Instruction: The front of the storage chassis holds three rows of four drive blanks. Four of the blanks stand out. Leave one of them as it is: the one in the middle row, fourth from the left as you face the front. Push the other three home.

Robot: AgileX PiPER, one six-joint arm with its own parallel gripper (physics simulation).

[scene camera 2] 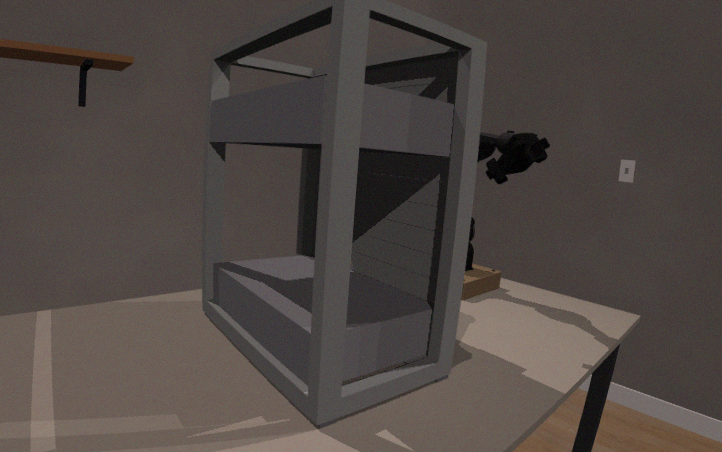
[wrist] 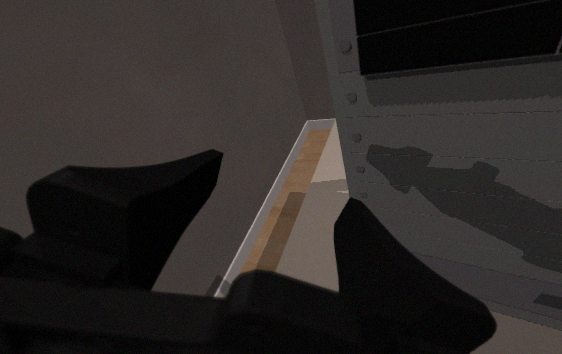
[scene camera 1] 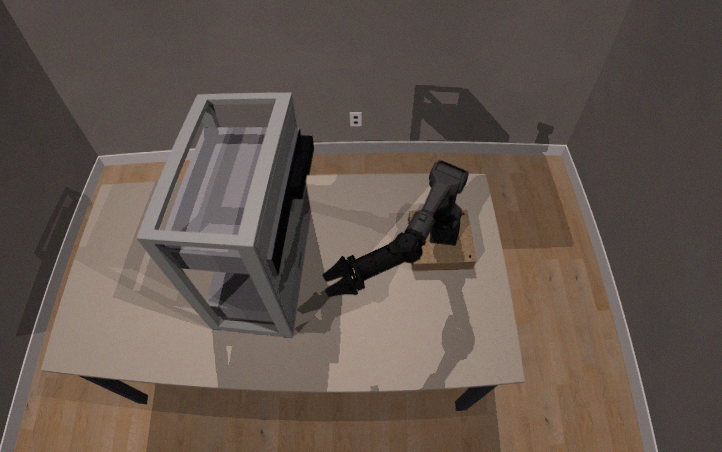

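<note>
The grey storage chassis (scene camera 1: 264, 170) (scene camera 2: 341, 213) (wrist: 345, 85) stands upright on the table, its front facing the arm. Black drive blanks (scene camera 1: 303, 162) stick out from the far, right-hand part of the front in the first scene view; how many and in which rows cannot be told. Part of the black blank area (wrist: 450, 45) shows at the top right of the wrist view. The second scene view shows the chassis from behind, hiding the blanks' faces. My gripper (scene camera 1: 325, 285) (scene camera 2: 519, 161) (wrist: 281, 190) is open and empty, apart from the chassis, near the left end of its front.
The arm stands on a wooden base (scene camera 1: 444, 261) (scene camera 2: 482, 282) towards the right of the table (scene camera 1: 404, 351) (scene camera 2: 122, 362). Grey inner boxes (scene camera 2: 282, 117) show through the chassis's open frame. A brown wall shelf (scene camera 2: 53, 53) is behind the chassis. Walls surround the table.
</note>
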